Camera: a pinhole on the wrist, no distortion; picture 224 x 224 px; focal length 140.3 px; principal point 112.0 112.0 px. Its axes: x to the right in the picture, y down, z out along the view. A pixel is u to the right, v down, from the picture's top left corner.
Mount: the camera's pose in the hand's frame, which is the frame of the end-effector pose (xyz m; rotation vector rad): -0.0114 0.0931 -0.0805 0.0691 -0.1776 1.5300
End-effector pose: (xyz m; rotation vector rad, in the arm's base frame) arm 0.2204 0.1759 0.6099 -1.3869 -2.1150 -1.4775
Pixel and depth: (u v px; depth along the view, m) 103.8 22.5 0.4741
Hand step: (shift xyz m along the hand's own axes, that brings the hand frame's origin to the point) 0.2551 -0.0208 0.4022
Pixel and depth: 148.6 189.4 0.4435
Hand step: -0.2837 0.1484 0.3585
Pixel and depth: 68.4 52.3 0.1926
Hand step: 0.0546 0.0006 0.1052
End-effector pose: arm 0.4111 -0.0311 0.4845 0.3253 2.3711 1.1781
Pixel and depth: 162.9 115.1 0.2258
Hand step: -0.0301 0.1390 0.1546
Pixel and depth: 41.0 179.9 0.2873
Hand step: -0.1752 -0.0893 0.1703
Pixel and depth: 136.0 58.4 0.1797
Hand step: 0.0451 0.0926 0.1059
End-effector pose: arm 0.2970 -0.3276 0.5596 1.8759 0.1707 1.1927
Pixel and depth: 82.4 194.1 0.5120
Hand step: -0.3503 -0.0807 0.3870
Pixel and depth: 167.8 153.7 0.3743
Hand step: -0.1446 0.1864 0.3045
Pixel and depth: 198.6 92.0 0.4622
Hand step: 0.0298 0.2999 0.4244
